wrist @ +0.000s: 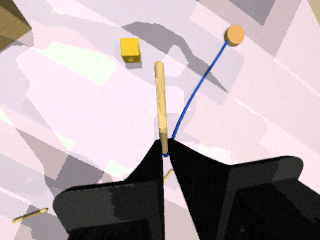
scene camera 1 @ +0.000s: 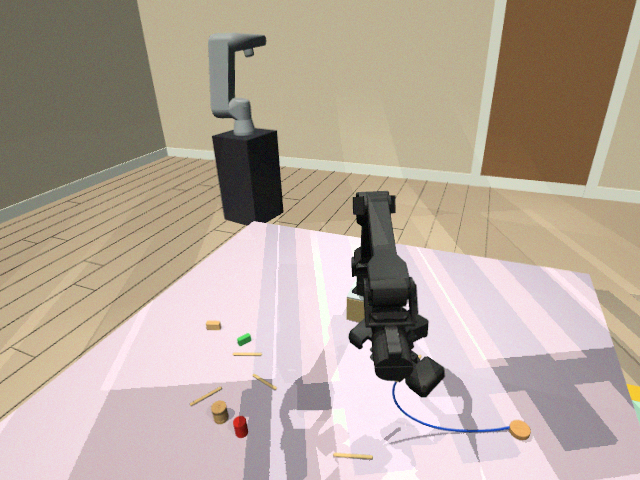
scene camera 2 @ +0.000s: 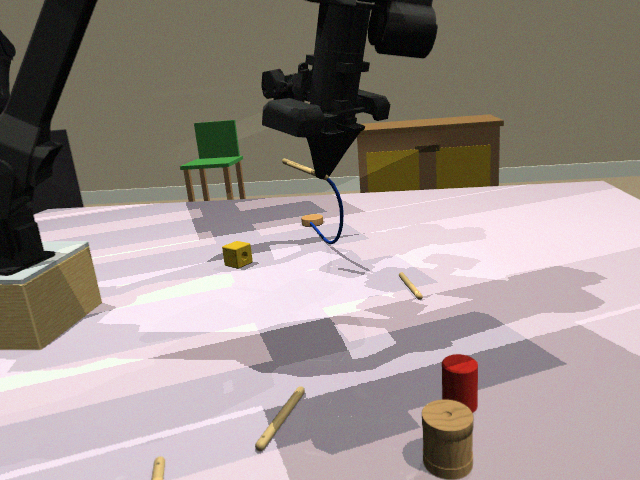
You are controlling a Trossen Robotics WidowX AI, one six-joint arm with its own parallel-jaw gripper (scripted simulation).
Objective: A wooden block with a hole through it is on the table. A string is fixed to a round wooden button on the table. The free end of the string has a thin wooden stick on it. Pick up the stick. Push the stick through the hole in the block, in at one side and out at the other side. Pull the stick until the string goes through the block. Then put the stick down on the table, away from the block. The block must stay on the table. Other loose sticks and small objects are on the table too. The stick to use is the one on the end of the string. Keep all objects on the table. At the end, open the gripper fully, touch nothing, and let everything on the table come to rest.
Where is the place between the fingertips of my gripper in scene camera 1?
398, 379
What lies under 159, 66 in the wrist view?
A thin wooden stick.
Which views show my gripper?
The wrist view, scene camera 1 and scene camera 2: all of them.
